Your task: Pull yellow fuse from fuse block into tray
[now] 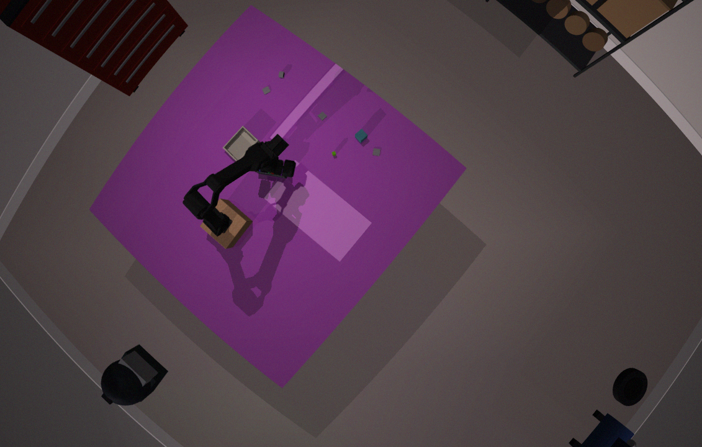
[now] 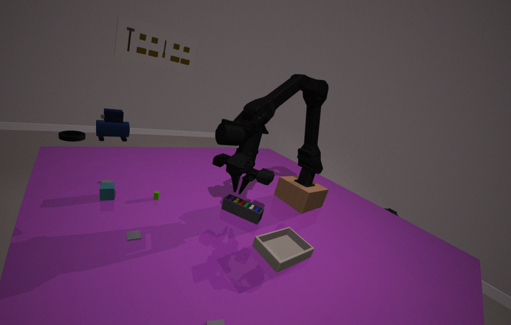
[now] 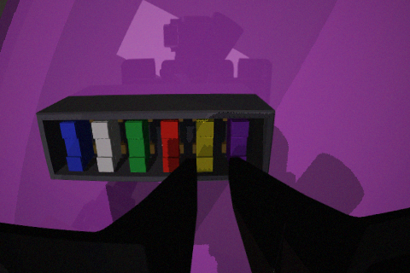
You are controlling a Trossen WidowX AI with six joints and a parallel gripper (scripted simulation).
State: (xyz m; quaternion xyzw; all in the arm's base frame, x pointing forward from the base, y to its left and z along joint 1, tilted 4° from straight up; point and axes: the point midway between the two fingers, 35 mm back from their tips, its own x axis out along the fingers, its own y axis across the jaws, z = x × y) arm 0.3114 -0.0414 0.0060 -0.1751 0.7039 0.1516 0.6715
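Right now the yellow fuse is 4 cm below my gripper tip. Also, from my gripper tip: grey tray: 21 cm to the left, 6 cm below, 1 cm behind; then teal cube: 33 cm ahead, 19 cm to the right, 5 cm below; then small green cube: 20 cm ahead, 14 cm to the right, 6 cm below.
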